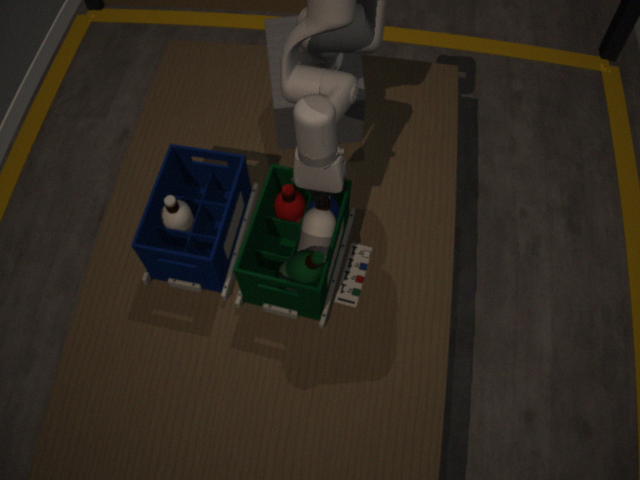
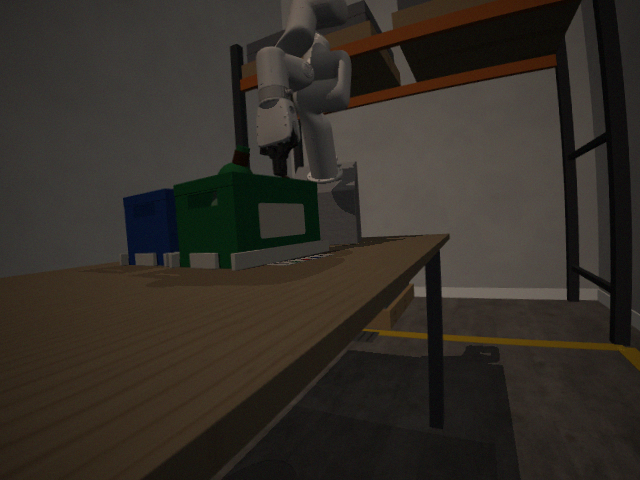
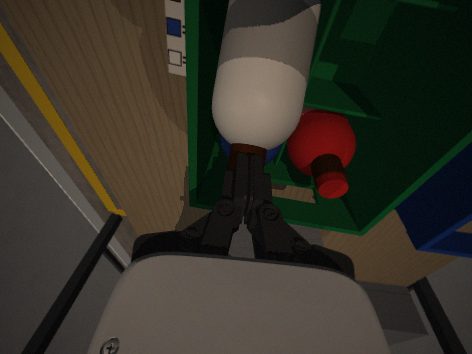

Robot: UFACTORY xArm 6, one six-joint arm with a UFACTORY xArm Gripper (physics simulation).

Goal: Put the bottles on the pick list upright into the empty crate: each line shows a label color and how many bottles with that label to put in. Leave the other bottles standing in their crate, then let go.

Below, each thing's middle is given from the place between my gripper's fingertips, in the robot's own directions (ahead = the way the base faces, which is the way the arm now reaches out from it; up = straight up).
Labels:
Now: the red bottle (image 1: 289,204) 11 cm below my hand, 8 cm to the right of it and 4 cm behind it. Also, from my hand: pick list (image 1: 358,258): 19 cm below, 9 cm to the left, 7 cm ahead.

